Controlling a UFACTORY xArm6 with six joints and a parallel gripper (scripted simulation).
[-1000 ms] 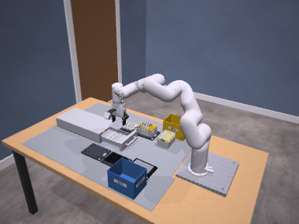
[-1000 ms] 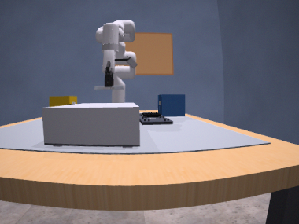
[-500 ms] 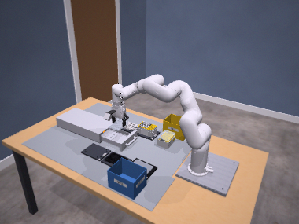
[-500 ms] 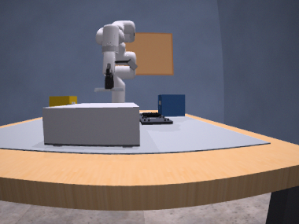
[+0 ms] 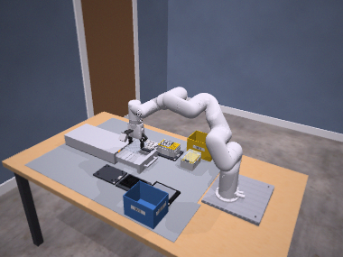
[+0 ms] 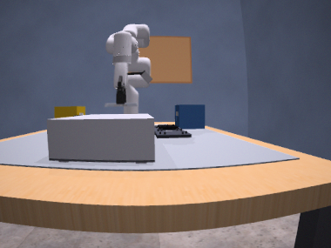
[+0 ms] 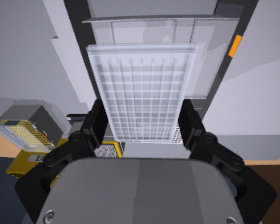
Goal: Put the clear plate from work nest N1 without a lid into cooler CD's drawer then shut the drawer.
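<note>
The drawer lies 4 cm ahead of my hand and 11 cm below it. From my hand the other things lie so: cooler CD: 17 cm ahead, 2 cm to the right, 10 cm below; work nest N1: 7 cm ahead, 18 cm to the left, 12 cm below; clear plate: 1 cm below.
</note>
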